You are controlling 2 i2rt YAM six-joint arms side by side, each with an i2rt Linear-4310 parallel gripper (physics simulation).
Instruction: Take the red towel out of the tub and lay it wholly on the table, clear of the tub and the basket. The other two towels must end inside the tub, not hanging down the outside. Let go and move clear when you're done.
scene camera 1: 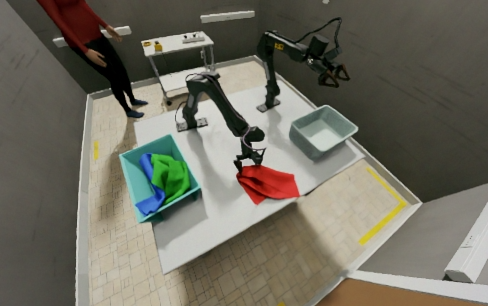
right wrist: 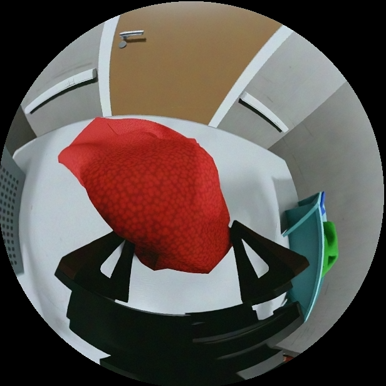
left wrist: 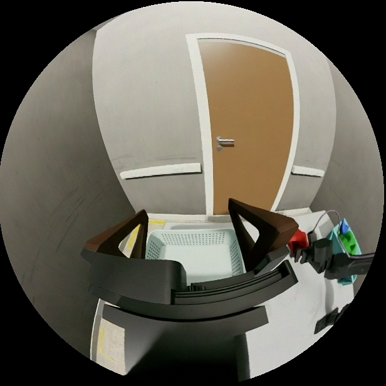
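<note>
The red towel [scene camera 1: 272, 182] [left wrist: 298, 240] [right wrist: 160, 185] lies spread and creased on the table [scene camera 1: 215, 215] [right wrist: 50, 215], apart from the tub and basket. One corner reaches the table's front edge; whether it overhangs is unclear. My right gripper [scene camera 1: 249, 166] [right wrist: 184, 225] is open low over the towel's near end, with cloth between and beyond its fingers. The green towel [scene camera 1: 172, 175] [right wrist: 330, 245] and blue towel [scene camera 1: 150, 202] [right wrist: 323, 202] lie in the teal tub [scene camera 1: 131, 175] [right wrist: 305, 260]. My left gripper [scene camera 1: 336, 77] [left wrist: 186, 208] is open and empty, high up behind the basket.
The grey-green basket [scene camera 1: 310, 137] [left wrist: 195, 255] [right wrist: 9, 215] stands empty at the table's right end in the scene view. A white cart [scene camera 1: 172, 46] and a standing person [scene camera 1: 82, 30] are behind the table. A brown door [left wrist: 250, 125] [right wrist: 185, 65] is in the wall beyond.
</note>
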